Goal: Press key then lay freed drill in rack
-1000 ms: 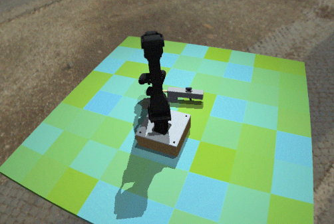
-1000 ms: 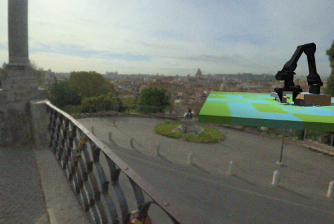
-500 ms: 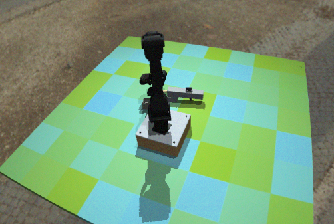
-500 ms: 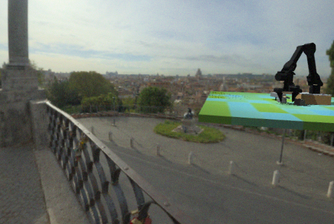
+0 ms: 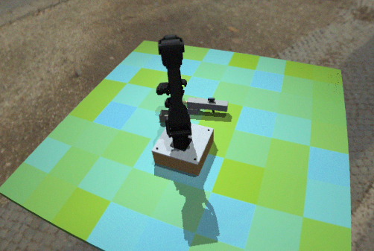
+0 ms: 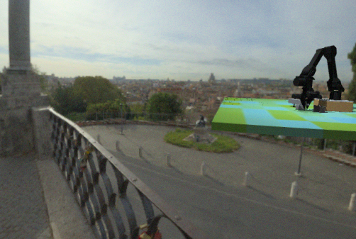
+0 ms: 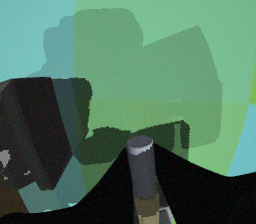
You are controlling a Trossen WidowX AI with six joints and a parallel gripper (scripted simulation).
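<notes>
Right now my gripper tip is 10 mm short of the drill, 40 mm to the left of it and 30 mm below it. From my gripper tip the other things lie so: rack: 80 mm behind, 10 mm to the left; dark key: 40 mm ahead, 160 mm to the right, 40 mm above; grey holder block: 30 mm ahead, 130 mm to the right, 20 mm above.
</notes>
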